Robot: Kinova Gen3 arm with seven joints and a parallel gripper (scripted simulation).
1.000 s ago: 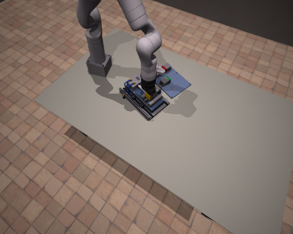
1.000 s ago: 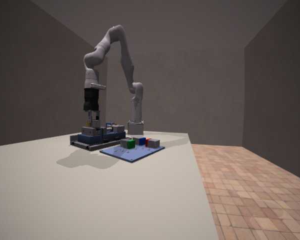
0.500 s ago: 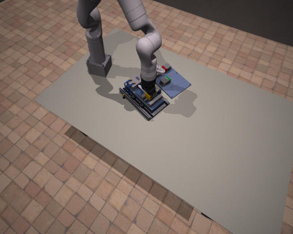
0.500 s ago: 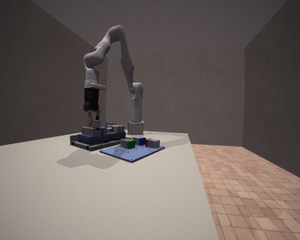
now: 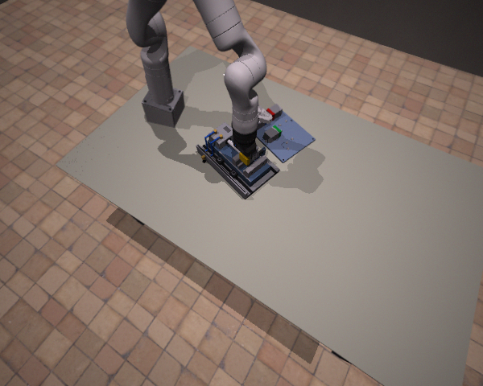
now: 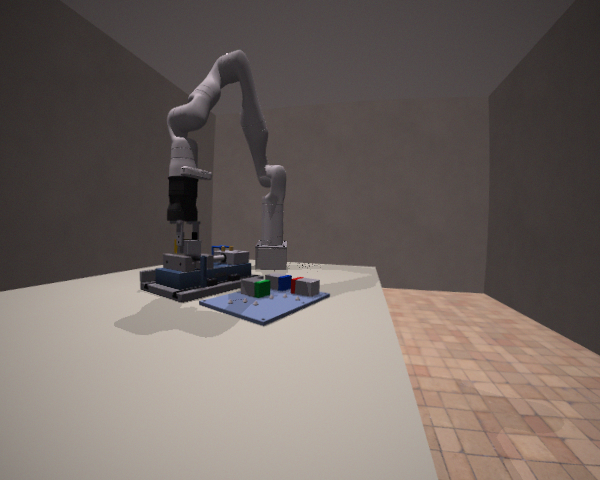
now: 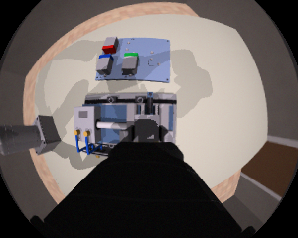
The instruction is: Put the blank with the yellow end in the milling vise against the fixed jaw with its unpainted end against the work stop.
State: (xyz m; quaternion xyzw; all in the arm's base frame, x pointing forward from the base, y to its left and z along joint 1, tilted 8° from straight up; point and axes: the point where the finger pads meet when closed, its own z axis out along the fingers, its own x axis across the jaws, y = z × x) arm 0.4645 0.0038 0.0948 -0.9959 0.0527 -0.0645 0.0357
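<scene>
The yellow-ended blank is 2 cm below my hand. Also, from my hand: green-ended blank: 3 cm behind, 20 cm to the left, 11 cm below; then fixed jaw: 4 cm ahead, 6 cm below; then milling vise: 6 cm behind, 1 cm to the left, 10 cm below.
</scene>
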